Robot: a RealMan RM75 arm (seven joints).
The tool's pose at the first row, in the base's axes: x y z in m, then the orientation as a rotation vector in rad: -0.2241, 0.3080, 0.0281, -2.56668, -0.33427, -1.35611
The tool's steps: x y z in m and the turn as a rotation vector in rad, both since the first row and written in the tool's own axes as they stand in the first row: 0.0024, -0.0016, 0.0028, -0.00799, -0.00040, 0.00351; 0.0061, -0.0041, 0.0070, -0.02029, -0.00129, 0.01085; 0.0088, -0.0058, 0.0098, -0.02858, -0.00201, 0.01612; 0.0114, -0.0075, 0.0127, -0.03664, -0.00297, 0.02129; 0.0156, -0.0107, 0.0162, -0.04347, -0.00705, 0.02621; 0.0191, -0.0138, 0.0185, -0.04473, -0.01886, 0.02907; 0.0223, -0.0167, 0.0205, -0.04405, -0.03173, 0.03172; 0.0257, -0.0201, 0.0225, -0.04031, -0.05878, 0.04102; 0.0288, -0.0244, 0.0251, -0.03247, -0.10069, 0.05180; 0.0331, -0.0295, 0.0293, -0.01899, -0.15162, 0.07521; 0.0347, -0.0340, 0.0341, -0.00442, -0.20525, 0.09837; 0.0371, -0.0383, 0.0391, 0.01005, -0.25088, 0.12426
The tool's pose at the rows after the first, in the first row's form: -0.2211, 0.3106, 0.0287, -2.57282, -0.32492, -1.35848; -0.2165, 0.3146, 0.0297, -2.58207, -0.30792, -1.36107; -0.2134, 0.3173, 0.0305, -2.58830, -0.29601, -1.36253; -0.2102, 0.3200, 0.0312, -2.59450, -0.28437, -1.36359; -0.2061, 0.3245, 0.0331, -2.60212, -0.27431, -1.36019; -0.2033, 0.3285, 0.0350, -2.61156, -0.27174, -1.34501; -0.2009, 0.3321, 0.0368, -2.62020, -0.27081, -1.32756; -0.1985, 0.3363, 0.0388, -2.63534, -0.26527, -1.28831; -0.1960, 0.3414, 0.0403, -2.65684, -0.26269, -1.22748; -0.1919, 0.3479, 0.0420, -2.67561, -0.24817, -1.14790; -0.1886, 0.3538, 0.0411, -2.69306, -0.23499, -1.06430; -0.1847, 0.3596, 0.0407, -2.70269, -0.21689, -0.99023
